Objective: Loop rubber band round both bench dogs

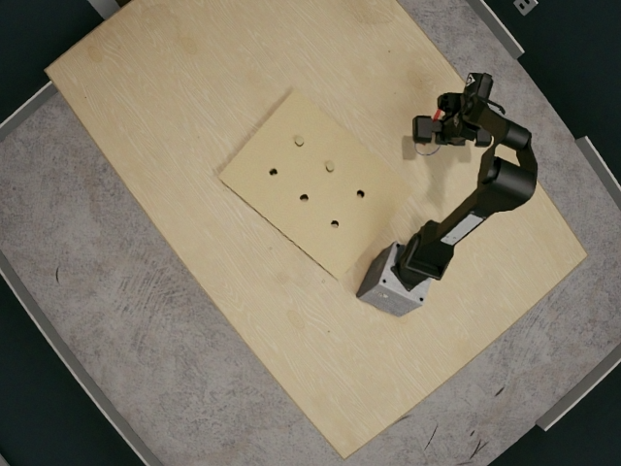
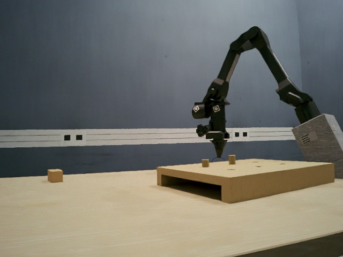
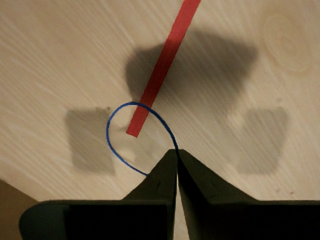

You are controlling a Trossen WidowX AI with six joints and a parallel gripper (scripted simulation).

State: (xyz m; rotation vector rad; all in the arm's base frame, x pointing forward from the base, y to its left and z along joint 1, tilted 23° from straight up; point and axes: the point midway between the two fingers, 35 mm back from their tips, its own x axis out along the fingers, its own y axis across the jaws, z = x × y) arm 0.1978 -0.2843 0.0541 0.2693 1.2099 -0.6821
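My gripper is now 10 cm short of the wooden board, 32 cm to the right of it and 5 cm above it. From my hand the other things lie so: red strip: 5 cm ahead, 4 cm to the right, 8 cm below; then small wooden cube: 59 cm ahead, 7 cm below.
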